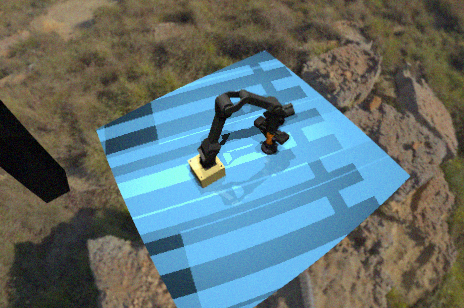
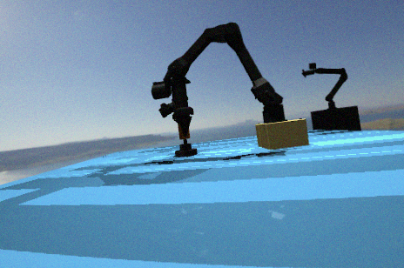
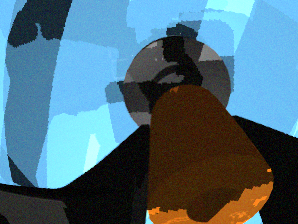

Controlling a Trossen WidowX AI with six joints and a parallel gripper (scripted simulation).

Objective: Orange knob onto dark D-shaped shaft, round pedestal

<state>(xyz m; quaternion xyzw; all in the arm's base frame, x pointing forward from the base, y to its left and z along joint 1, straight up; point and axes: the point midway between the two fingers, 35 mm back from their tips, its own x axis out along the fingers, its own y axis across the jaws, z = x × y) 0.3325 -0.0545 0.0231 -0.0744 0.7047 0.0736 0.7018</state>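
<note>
The orange knob lies 20 mm above my gripper tip. From my gripper tip the other things lie so: pedestal: 40 mm below.
</note>
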